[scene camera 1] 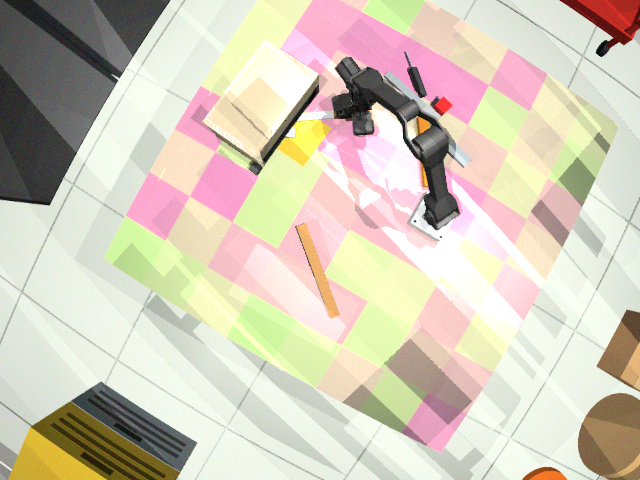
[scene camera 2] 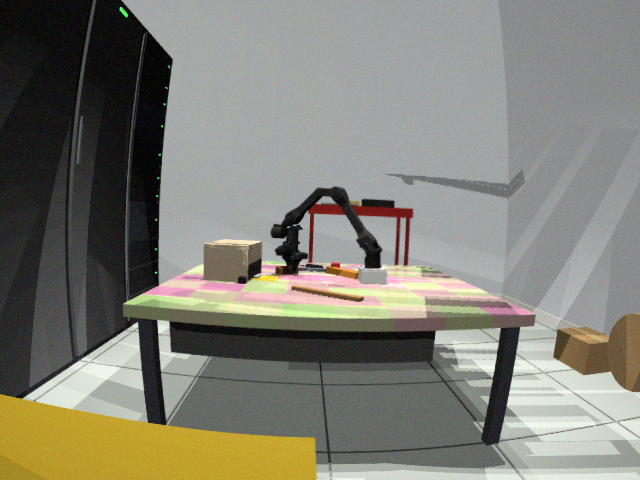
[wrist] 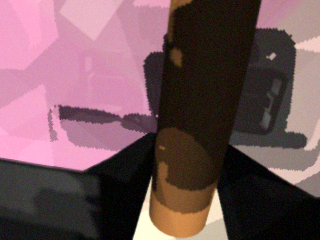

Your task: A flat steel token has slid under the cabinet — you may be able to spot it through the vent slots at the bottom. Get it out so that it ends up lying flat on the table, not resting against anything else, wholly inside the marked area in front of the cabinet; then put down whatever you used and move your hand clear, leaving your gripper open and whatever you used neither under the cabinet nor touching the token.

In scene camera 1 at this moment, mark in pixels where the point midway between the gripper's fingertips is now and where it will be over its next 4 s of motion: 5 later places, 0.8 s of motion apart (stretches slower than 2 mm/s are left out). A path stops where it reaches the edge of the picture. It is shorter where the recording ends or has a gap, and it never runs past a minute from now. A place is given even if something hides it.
My gripper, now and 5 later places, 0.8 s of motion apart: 359, 112; 359, 117; 359, 124; 361, 128; 374, 127; 384, 127
